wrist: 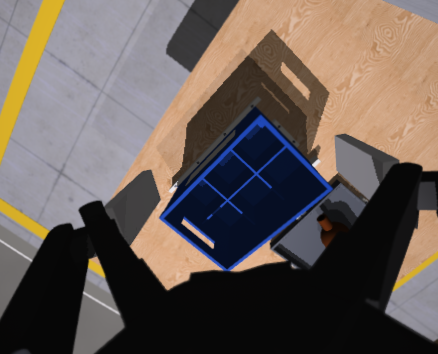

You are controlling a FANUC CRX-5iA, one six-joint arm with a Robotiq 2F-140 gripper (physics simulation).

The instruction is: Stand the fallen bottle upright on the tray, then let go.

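Places are measured from the arm's base along level axes (x back, y right, z up), in centimetres.
Pixels of known places: gripper, between the fingertips: [241, 169].
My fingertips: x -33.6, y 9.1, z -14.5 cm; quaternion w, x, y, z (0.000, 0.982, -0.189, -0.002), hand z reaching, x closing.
Observation:
Ahead of a thing's pixels: the offset from my fingertips to its top centre. Level surfaces: height alone.
A brown bottle {dx +4.2, dy -39.5, dz -32.8 cm} [332, 233] is at the lower right in the wrist view. Its short neck points to the upper left, toward the blue crate, and it appears to lie on its side. The black right finger hides the rest of its body. It is on a dark grey tray {dx +2.6, dy -39.8, dz -38.2 cm} [295, 242] with a thin raised rim, beside the crate; the finger covers part of the tray too. My gripper [241, 169] is wide open with nothing between its fingers. It is above the crate, with the bottle off toward its right finger.
A tall blue crate {dx -7.8, dy -12.7, dz -23.2 cm} [245, 218] with inner dividers and a handle slot stands left of the tray, close beside it. Its shadow falls on the wooden table {dz -40.7 cm} [365, 60]. A dark grey block [200, 32] is at the table's upper left edge. Tiled floor with yellow lines lies beyond.

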